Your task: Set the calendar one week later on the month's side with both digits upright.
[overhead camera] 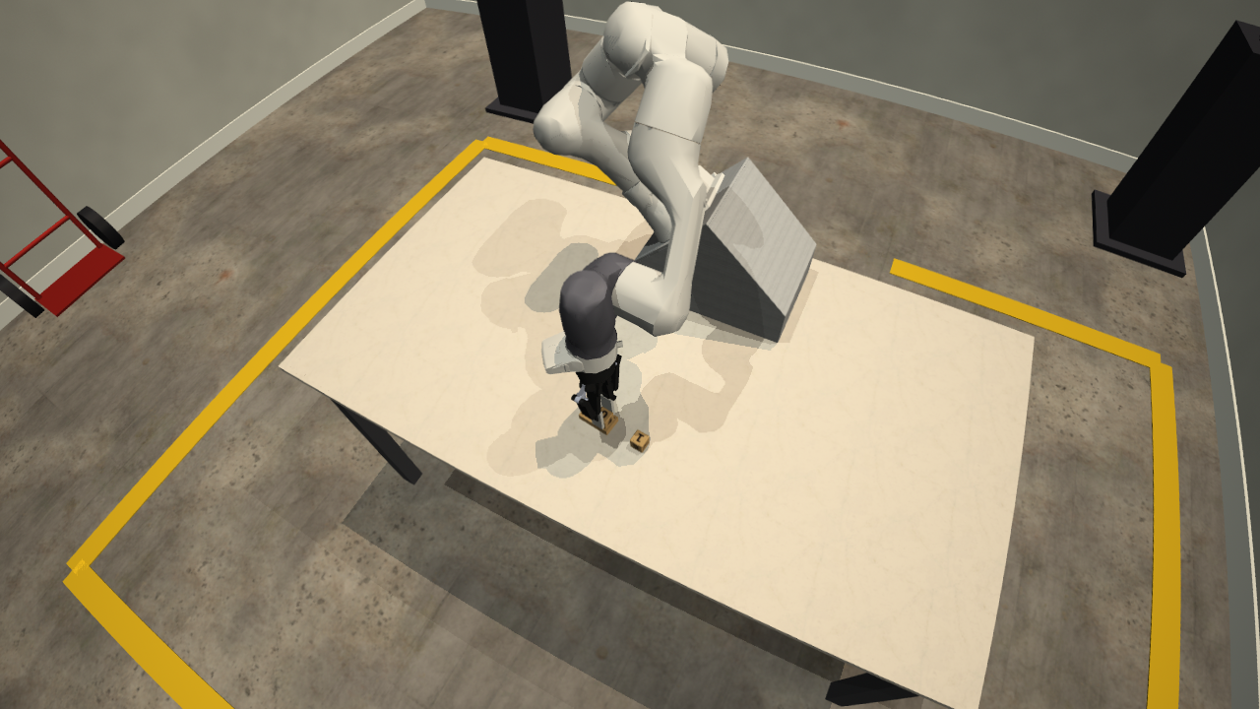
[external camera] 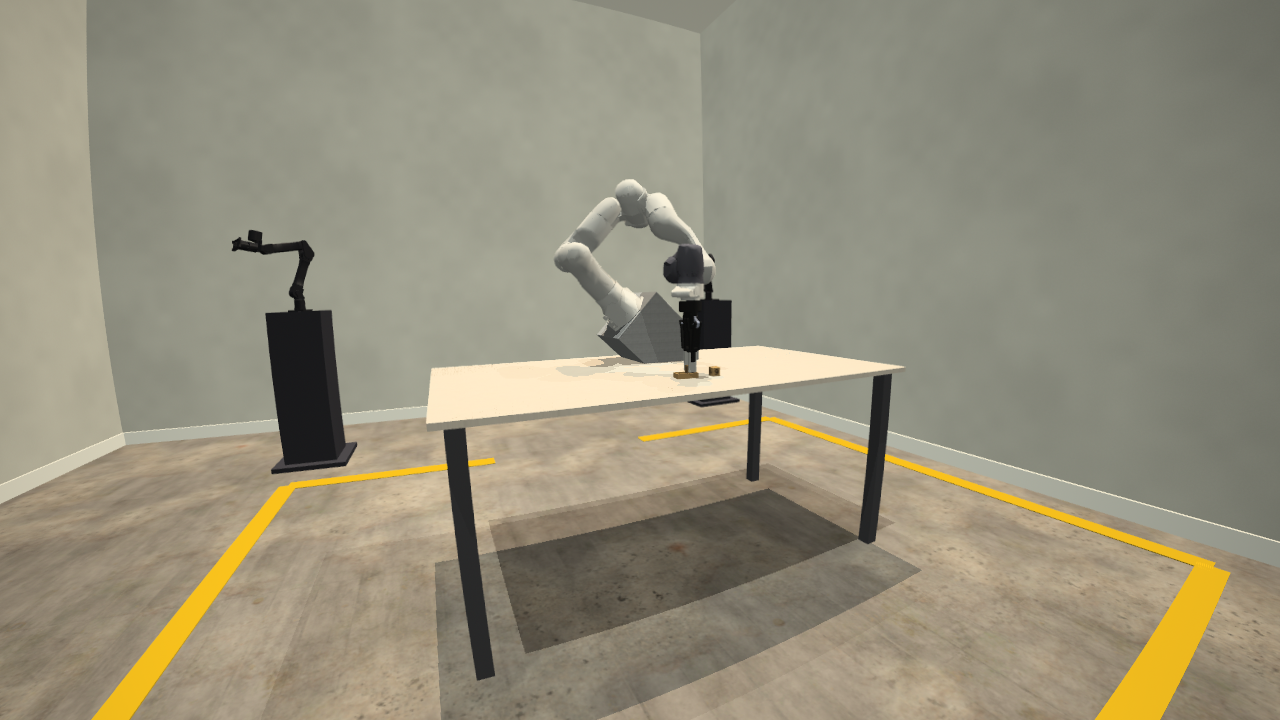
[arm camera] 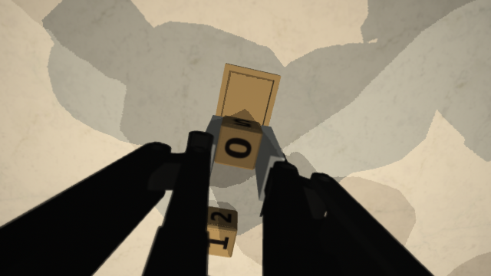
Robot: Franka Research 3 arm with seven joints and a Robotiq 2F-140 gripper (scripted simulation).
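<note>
Now: the wooden digit cube 3 cm below my hand. Round my hand: wooden tray 1 cm to the right, 4 cm below.
</note>
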